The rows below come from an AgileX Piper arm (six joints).
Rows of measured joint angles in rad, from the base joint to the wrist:
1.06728, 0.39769, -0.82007, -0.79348, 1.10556, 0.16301
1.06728, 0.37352, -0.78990, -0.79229, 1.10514, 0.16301
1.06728, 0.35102, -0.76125, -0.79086, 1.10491, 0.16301
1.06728, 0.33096, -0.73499, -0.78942, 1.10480, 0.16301
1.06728, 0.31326, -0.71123, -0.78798, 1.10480, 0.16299
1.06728, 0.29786, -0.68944, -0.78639, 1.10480, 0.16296
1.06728, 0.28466, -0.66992, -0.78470, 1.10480, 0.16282
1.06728, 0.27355, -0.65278, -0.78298, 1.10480, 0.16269
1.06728, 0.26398, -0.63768, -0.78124, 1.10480, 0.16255
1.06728, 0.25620, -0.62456, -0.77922, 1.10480, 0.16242
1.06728, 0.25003, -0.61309, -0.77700, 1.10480, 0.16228
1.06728, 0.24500, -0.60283, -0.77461, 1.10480, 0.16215
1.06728, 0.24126, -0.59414, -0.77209, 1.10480, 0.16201
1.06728, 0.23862, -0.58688, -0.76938, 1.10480, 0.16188
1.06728, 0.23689, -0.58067, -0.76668, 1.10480, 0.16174
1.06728, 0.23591, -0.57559, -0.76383, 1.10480, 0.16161
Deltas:
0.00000, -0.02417, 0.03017, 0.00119, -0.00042, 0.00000
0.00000, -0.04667, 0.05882, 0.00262, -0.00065, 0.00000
0.00000, -0.06673, 0.08508, 0.00406, -0.00076, 0.00000
0.00000, -0.08443, 0.10884, 0.00550, -0.00076, -0.00002
0.00000, -0.09983, 0.13063, 0.00709, -0.00076, -0.00005
0.00000, -0.11303, 0.15015, 0.00878, -0.00076, -0.00019
0.00000, -0.12414, 0.16729, 0.01050, -0.00076, -0.00032
0.00000, -0.13371, 0.18239, 0.01224, -0.00076, -0.00046
0.00000, -0.14149, 0.19551, 0.01426, -0.00076, -0.00059
0.00000, -0.14766, 0.20698, 0.01648, -0.00076, -0.00073
0.00000, -0.15269, 0.21724, 0.01887, -0.00076, -0.00086
0.00000, -0.15643, 0.22593, 0.02139, -0.00076, -0.00100
0.00000, -0.15907, 0.23319, 0.02410, -0.00076, -0.00113
0.00000, -0.16080, 0.23940, 0.02680, -0.00076, -0.00127
0.00000, -0.16178, 0.24448, 0.02965, -0.00076, -0.00140

